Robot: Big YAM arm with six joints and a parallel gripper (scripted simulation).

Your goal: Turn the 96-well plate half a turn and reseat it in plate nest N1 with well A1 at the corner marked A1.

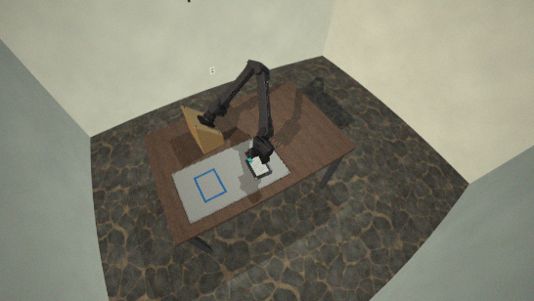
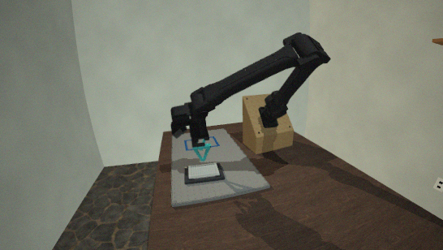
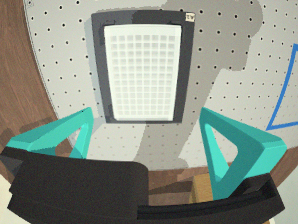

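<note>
Now: the white 96-well plate 80 mm below my hand. Also, from my hand: A1 mark: 70 mm ahead, 60 mm to the right, 90 mm below; then dark plate nest N1: 90 mm below.
</note>
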